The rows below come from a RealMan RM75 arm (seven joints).
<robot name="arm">
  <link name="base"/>
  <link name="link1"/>
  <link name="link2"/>
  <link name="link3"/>
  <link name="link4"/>
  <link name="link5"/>
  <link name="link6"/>
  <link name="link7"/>
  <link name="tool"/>
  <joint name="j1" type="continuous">
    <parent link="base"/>
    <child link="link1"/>
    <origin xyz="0 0 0.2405" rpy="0 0 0"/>
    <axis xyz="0 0 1"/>
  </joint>
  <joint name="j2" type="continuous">
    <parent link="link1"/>
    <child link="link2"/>
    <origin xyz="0 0 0" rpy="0 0 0"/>
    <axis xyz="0 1 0"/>
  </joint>
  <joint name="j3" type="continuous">
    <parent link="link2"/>
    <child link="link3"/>
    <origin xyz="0 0 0.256" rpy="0 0 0"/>
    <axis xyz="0 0 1"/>
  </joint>
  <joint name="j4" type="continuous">
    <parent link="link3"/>
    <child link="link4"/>
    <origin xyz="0 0 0" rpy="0 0 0"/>
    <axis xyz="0 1 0"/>
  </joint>
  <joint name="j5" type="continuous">
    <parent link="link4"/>
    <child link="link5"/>
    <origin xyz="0 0 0.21" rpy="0 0 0"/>
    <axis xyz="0 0 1"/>
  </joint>
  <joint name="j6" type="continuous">
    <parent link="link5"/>
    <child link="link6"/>
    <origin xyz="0 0 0" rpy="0 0 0"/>
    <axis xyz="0 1 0"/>
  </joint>
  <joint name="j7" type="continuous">
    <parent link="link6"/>
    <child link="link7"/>
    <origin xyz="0 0 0.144" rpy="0 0 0"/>
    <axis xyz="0 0 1"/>
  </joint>
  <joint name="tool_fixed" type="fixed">
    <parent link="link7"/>
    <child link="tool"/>
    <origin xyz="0 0 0" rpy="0 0 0"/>
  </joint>
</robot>
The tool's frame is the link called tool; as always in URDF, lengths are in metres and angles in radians. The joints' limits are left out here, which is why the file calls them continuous.
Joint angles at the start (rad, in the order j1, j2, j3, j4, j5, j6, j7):
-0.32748 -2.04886 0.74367 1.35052 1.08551 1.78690 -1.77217
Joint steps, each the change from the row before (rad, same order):
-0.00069 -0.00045 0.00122 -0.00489 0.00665 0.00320 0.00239
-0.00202 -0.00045 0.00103 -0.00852 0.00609 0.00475 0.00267
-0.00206 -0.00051 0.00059 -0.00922 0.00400 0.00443 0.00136
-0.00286 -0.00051 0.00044 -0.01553 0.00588 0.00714 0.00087
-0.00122 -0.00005 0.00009 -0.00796 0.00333 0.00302 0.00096
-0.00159 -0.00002 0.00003 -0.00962 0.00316 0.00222 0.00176
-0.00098 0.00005 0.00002 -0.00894 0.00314 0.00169 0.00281
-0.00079 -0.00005 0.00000 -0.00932 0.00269 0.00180 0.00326
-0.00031 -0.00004 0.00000 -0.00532 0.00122 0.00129 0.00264
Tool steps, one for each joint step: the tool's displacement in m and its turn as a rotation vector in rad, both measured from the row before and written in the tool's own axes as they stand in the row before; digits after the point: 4 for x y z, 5 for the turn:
-0.0019 0.0000 0.0000 -0.00140 -0.00541 -0.00387
-0.0022 -0.0002 0.0000 -0.00260 -0.00370 -0.00606
-0.0020 -0.0003 -0.0001 -0.00213 -0.00123 -0.00734
-0.0032 -0.0004 -0.0004 -0.00256 -0.00144 -0.01341
-0.0016 -0.0003 -0.0003 -0.00034 -0.00109 -0.00636
-0.0018 -0.0006 -0.0004 0.00075 -0.00019 -0.00680
-0.0017 -0.0006 -0.0005 0.00152 -0.00048 -0.00535
-0.0017 -0.0005 -0.0006 0.00163 0.00008 -0.00526
-0.0010 -0.0002 -0.0004 0.00073 0.00028 -0.00221

